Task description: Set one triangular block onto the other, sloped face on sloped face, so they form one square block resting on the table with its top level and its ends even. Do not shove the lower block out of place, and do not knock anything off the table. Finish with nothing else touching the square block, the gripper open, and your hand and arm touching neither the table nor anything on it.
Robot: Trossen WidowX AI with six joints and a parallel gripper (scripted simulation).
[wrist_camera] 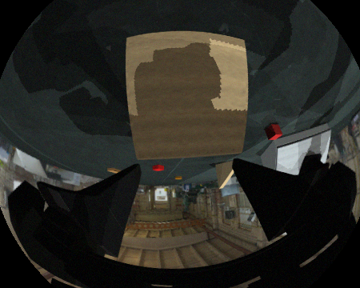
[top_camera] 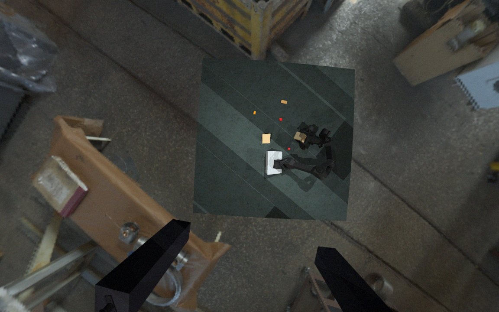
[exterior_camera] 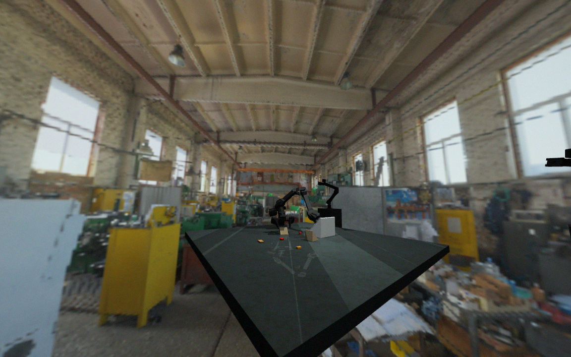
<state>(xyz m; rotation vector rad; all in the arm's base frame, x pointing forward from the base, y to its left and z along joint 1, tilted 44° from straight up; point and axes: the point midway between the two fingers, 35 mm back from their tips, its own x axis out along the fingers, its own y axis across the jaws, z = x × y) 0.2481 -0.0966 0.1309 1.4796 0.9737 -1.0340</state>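
My gripper tip is 1 cm past the tan triangular block, 4 cm to the left of it and 2 cm above it.
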